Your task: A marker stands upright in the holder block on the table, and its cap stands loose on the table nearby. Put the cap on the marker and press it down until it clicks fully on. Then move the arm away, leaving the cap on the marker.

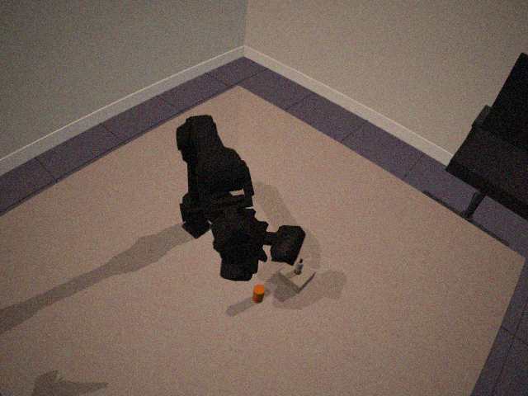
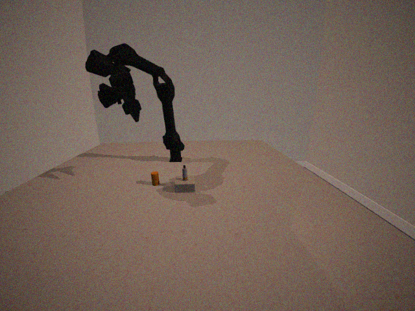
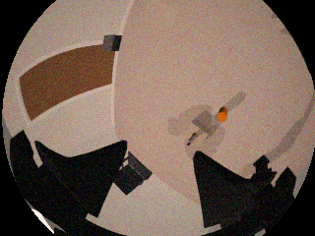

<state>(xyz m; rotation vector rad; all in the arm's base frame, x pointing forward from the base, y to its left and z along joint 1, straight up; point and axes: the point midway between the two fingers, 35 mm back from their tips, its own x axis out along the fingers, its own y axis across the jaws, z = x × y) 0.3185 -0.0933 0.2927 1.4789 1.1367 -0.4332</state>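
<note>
The orange cap is 240 mm below my gripper tip, 50 mm behind it and 30 mm to the left of it. Also, from my gripper tip: holder block (250 mm below, 150 mm to the left, 20 mm behind).
</note>
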